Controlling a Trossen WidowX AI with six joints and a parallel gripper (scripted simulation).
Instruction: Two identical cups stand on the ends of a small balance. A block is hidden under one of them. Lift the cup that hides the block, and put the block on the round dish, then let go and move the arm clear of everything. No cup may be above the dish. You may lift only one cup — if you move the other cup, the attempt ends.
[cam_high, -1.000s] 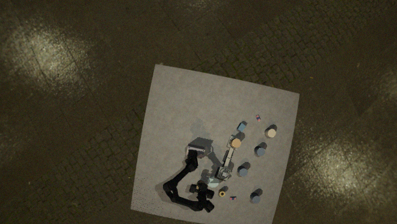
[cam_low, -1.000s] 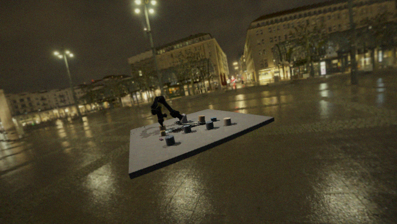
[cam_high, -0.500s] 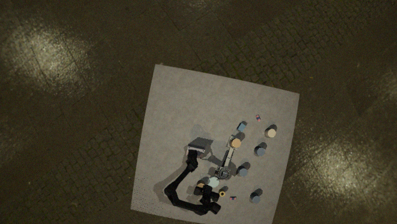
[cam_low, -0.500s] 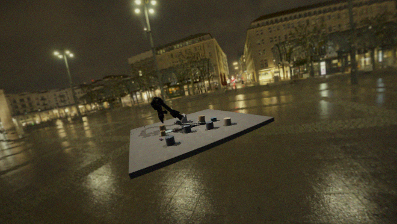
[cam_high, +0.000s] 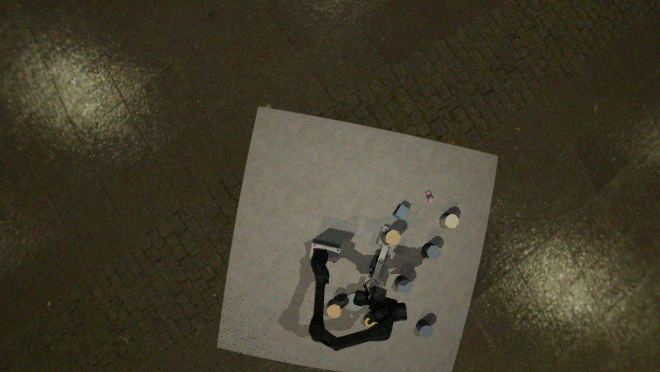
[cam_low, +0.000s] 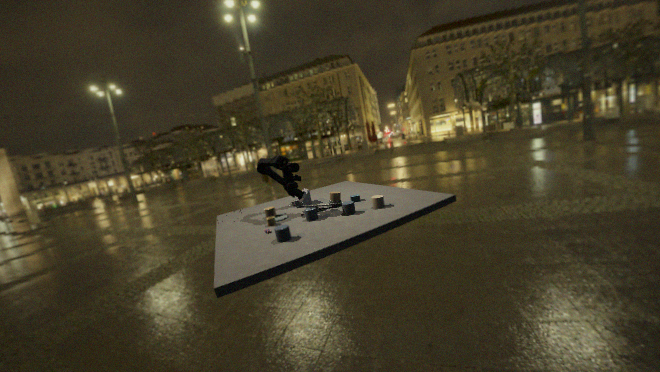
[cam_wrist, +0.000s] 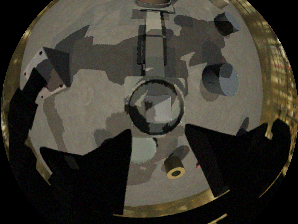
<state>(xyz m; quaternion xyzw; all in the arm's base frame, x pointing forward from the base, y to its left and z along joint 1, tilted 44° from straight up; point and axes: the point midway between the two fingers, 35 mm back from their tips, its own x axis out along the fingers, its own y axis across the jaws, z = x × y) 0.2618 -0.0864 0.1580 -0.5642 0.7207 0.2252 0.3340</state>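
Now: gripper tip 60 mm past the pale round dish, 90 mm to the left of it and 120 mm above it. The rest, counted from my gripper tip: blue block 130 mm ahead, 380 mm to the left, 110 mm below; balance beam 50 mm ahead, 130 mm to the left, 90 mm below; cup 170 mm behind, 140 mm to the right, 90 mm below.
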